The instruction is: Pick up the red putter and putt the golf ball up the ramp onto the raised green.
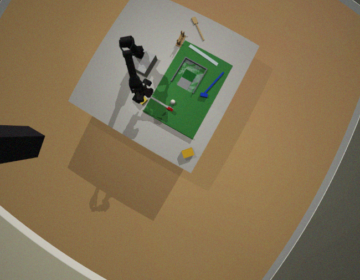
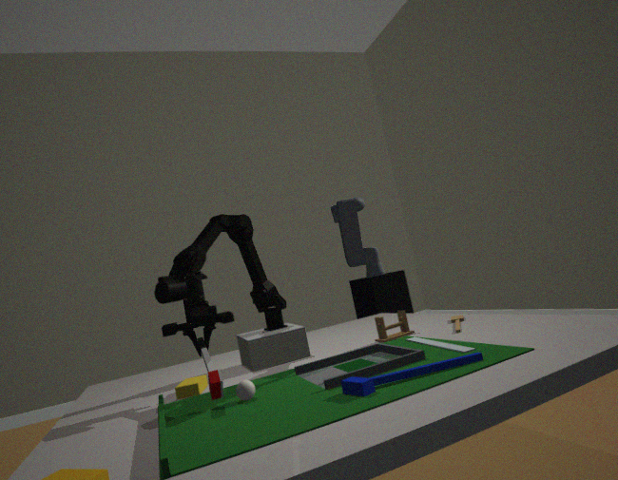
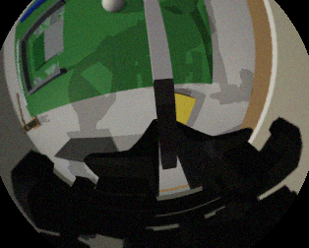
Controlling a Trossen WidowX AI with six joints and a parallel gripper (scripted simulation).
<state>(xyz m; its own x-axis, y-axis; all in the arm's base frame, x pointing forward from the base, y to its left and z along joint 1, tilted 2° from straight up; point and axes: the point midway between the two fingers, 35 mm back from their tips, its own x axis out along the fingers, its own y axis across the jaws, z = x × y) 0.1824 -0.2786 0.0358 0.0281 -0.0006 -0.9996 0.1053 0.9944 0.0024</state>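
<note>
Now: gripper tip 12 cm short of the red putter and 1 cm to the left of it. The rest, counted from my gripper tip: green mat (29 cm ahead, 21 cm to the left, 9 cm below); white golf ball (22 cm ahead, 4 cm to the left, 7 cm below); blue putter (47 cm ahead, 31 cm to the left, 7 cm below).
</note>
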